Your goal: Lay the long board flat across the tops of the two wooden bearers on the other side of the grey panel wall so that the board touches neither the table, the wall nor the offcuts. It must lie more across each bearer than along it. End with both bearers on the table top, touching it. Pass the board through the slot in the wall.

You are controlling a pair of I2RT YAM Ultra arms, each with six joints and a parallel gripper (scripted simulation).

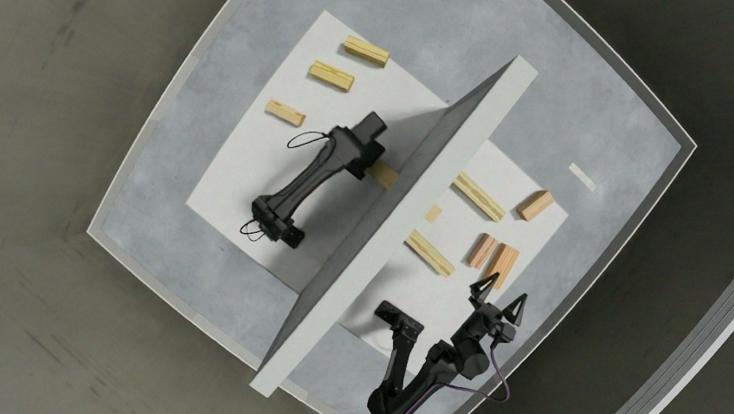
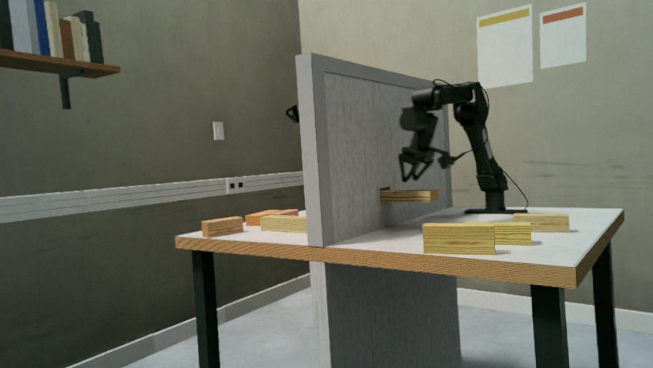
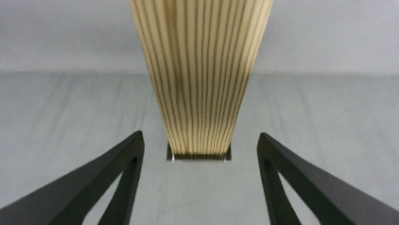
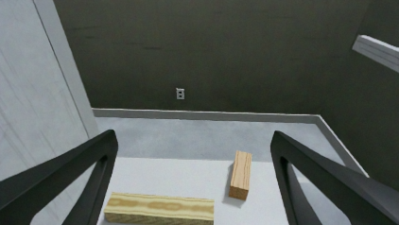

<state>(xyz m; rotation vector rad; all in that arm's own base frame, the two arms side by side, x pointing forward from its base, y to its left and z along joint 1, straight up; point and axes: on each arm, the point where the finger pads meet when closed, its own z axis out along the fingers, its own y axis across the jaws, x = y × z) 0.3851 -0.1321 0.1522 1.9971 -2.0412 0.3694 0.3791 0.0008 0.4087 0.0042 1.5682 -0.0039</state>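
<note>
My right gripper is now 10 mm short of the long board, 340 mm to the right of it and 310 mm above it. From my right hand the other things lie so: offcut 280 mm ahead, 120 mm to the right, 380 mm below; then wooden bearer 170 mm ahead, 90 mm to the left, 390 mm below.
</note>
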